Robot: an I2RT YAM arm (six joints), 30 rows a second.
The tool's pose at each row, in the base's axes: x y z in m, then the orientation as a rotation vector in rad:
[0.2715 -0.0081 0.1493 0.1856 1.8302 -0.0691]
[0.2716 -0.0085 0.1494 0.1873 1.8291 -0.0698]
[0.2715 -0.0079 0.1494 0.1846 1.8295 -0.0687]
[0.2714 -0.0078 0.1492 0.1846 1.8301 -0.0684]
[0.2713 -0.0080 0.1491 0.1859 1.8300 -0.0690]
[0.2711 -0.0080 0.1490 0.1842 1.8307 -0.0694]
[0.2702 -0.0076 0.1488 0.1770 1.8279 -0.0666]
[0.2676 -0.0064 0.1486 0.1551 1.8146 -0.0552]
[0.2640 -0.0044 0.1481 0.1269 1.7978 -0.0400]
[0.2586 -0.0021 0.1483 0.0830 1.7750 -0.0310]
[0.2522 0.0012 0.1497 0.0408 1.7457 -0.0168]
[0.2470 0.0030 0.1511 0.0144 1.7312 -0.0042]
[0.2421 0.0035 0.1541 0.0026 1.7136 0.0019]
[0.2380 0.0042 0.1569 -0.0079 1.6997 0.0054]
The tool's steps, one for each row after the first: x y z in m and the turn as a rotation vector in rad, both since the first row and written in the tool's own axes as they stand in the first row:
[-0.0002 -0.0004 0.0001 0.0014 -0.0010 0.0009]
[-0.0001 0.0002 -0.0001 -0.0008 -0.0007 -0.0004]
[0.0001 0.0003 -0.0001 -0.0010 -0.0001 -0.0003]
[0.0003 0.0001 -0.0002 0.0001 -0.0002 0.0003]
[0.0004 0.0000 -0.0003 -0.0005 0.0004 -0.0012]
[0.0009 0.0003 -0.0012 -0.0063 -0.0028 -0.0044]
[0.0018 0.0010 -0.0038 -0.0261 -0.0169 -0.0122]
[0.0034 0.0024 -0.0074 -0.0519 -0.0345 -0.0221]
[0.0048 0.0038 -0.0129 -0.0822 -0.0590 -0.0458]
[0.0054 0.0060 -0.0198 -0.1156 -0.0892 -0.0652]
[0.0055 0.0070 -0.0254 -0.1391 -0.1037 -0.0758]
[0.0039 0.0069 -0.0310 -0.1505 -0.1212 -0.0795]
[0.0023 0.0070 -0.0357 -0.1592 -0.1351 -0.0839]

